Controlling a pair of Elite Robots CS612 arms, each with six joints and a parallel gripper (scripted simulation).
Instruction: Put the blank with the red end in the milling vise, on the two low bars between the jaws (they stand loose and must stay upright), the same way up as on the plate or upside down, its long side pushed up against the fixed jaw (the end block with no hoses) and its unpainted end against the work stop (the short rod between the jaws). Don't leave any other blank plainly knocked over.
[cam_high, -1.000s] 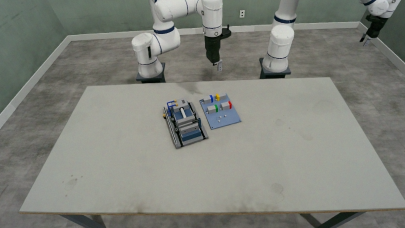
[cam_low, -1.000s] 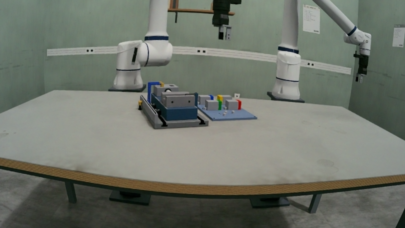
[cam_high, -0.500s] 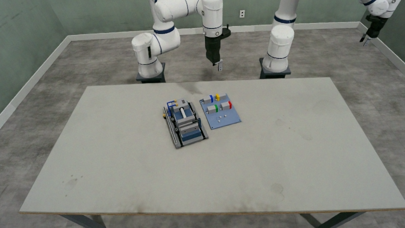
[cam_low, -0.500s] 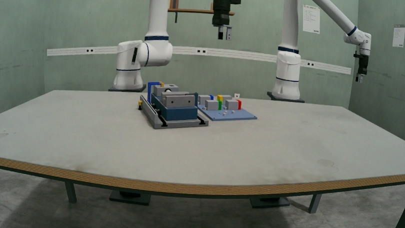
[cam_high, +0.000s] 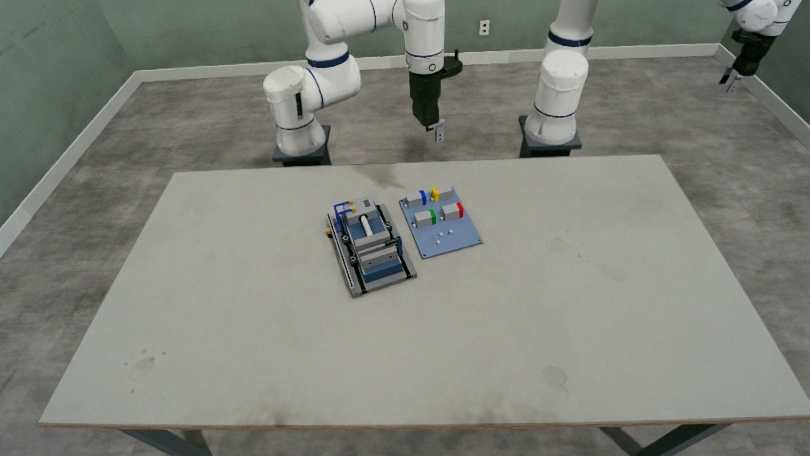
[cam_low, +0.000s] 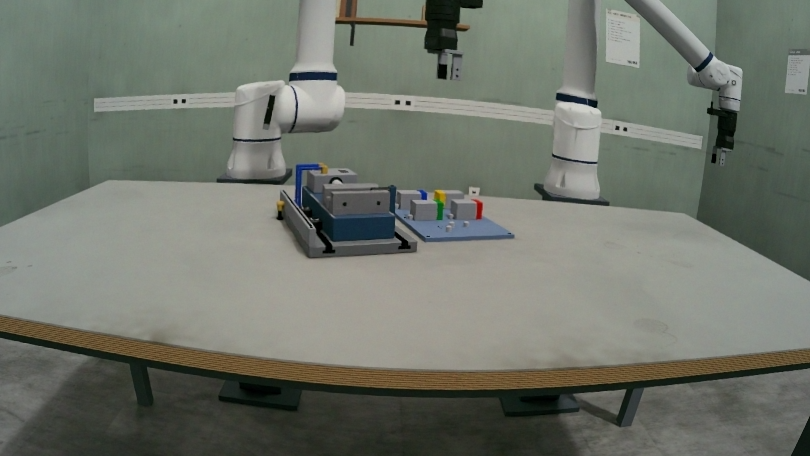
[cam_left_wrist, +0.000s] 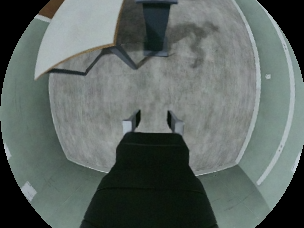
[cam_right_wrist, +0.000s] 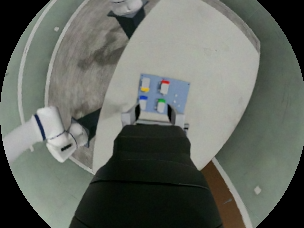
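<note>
Right now the red-ended blank is 3 cm ahead of my right hand, 6 cm to the left of it and 29 cm below it. The rest, counted from my right hand: blue-ended blank: 4 cm behind, 6 cm to the right, 29 cm below; yellow-ended blank: 6 cm behind, 3 cm to the left, 29 cm below; green-ended blank: 5 cm ahead, 3 cm to the right, 29 cm below.
</note>
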